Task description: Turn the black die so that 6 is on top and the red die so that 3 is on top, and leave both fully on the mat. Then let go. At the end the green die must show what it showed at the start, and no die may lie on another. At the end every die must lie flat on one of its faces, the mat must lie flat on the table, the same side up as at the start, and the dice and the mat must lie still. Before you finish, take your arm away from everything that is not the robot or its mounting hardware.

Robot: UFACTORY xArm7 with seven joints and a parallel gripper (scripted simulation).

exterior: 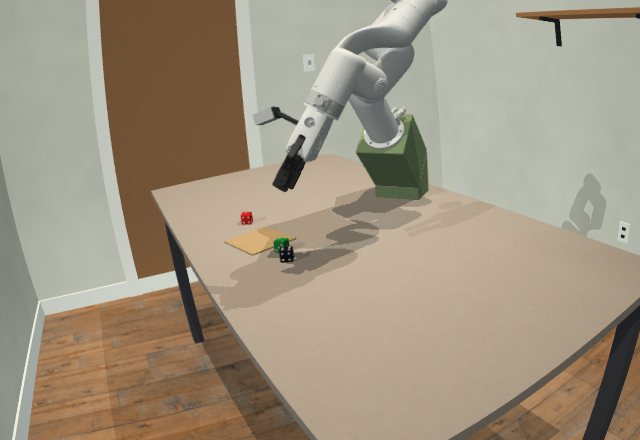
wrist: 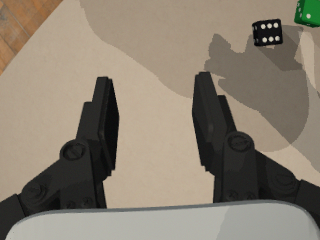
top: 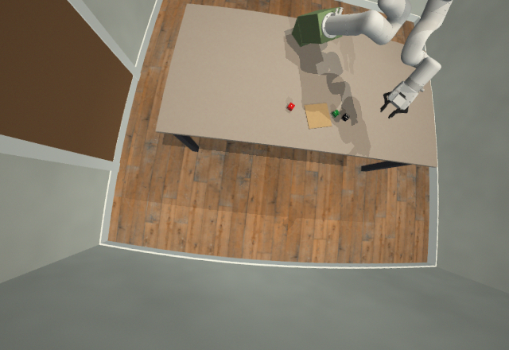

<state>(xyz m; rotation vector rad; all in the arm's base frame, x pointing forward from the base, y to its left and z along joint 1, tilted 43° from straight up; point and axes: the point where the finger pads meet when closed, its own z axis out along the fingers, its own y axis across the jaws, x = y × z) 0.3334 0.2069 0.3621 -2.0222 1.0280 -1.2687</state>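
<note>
Now: hand 210 mm above the black die, 120 mm to the left of it and 10 mm past it. The rest, counted from my hand: tan mat 280 mm to the right, 220 mm below, 10 mm ahead; red die 450 mm to the right, 210 mm below, 10 mm ahead; green die 210 mm below, 180 mm to the right, 20 mm behind.
</note>
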